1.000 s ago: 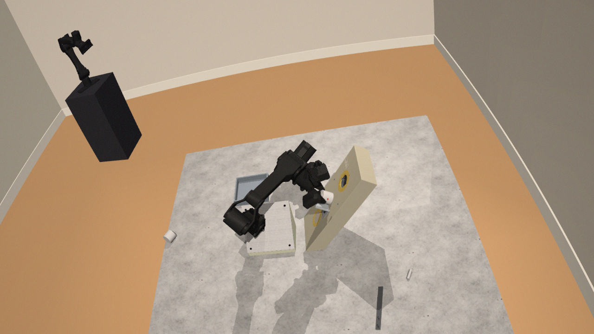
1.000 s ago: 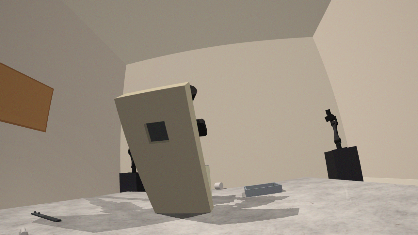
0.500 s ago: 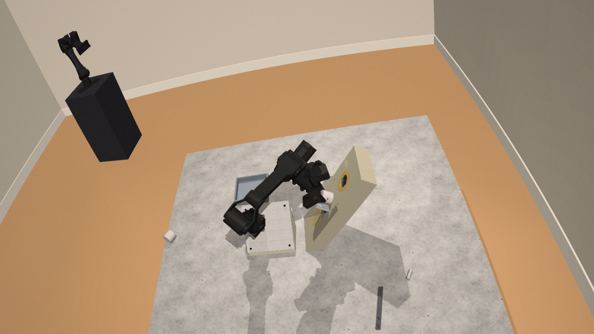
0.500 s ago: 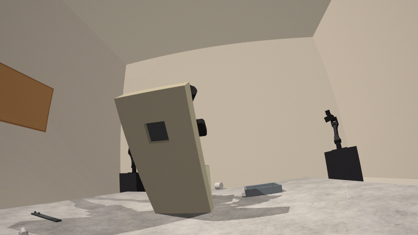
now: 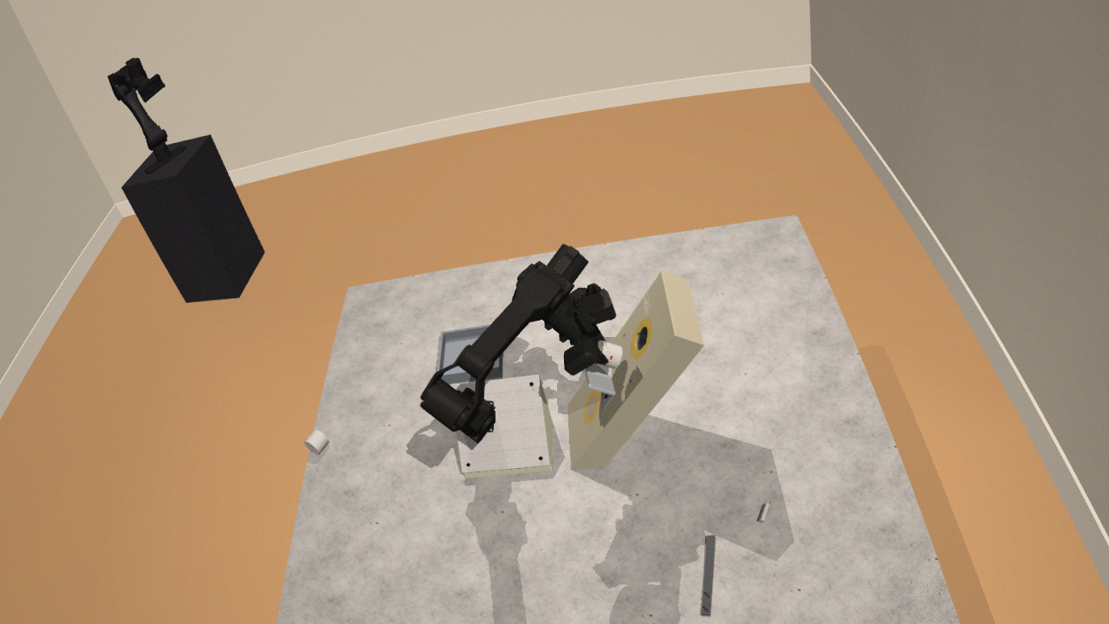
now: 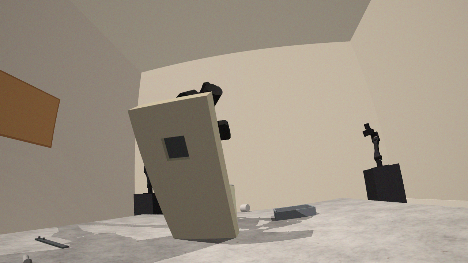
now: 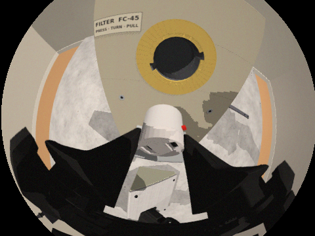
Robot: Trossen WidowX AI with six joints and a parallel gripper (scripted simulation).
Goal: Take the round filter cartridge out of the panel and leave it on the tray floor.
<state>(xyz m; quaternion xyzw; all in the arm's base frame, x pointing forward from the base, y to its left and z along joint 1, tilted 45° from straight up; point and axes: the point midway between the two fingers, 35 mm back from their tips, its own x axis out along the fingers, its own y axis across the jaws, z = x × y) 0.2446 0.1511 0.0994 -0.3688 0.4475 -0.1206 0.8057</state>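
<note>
Now: gripper tip 37 cm past the grey tray, 23 cm to the right of it and 22 cm above it. From my gripper tip the other things lie so: small peg 29 cm ahead, 23 cm to the right, 22 cm below; then beige service panel 4 cm ahead, 6 cm below; then round filter cartridge right at my gripper tip.
</note>
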